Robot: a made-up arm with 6 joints.
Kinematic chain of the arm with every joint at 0, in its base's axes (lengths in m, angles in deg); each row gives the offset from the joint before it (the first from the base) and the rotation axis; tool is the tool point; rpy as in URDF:
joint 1: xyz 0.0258 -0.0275 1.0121 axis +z
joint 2: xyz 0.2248 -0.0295 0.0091 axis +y
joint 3: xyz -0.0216 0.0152 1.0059 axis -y
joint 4: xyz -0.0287 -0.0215 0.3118 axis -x
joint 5: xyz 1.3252 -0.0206 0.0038 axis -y
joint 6: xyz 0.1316 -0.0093 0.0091 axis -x
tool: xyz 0.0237 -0.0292 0.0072 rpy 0 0 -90
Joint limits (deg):
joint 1: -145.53..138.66
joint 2: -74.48..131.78
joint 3: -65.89..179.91
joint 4: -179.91..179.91
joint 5: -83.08..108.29
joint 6: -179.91..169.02
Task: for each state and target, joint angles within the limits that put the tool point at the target. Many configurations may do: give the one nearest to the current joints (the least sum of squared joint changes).
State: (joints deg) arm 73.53 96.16 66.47 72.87 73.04 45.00
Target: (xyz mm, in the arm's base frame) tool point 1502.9 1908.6 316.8
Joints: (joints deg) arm 50.06 97.72 54.54 75.49 81.29 46.26
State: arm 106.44 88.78 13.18 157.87 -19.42 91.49
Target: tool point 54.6 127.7 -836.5
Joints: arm 89.86 130.10 -8.03 154.64 -24.34 94.47
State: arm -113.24 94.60 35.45 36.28 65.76 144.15
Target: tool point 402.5 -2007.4 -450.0
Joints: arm -80.75 110.12 38.56 37.15 62.03 144.76
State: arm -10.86 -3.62 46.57 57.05 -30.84 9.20
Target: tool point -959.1 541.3 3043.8
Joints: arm -36.12 -45.87 56.23 56.61 -33.31 8.76
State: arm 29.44 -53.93 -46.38 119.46 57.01 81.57
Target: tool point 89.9 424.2 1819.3
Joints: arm 67.01 -74.48 -60.60 122.01 78.88 81.31
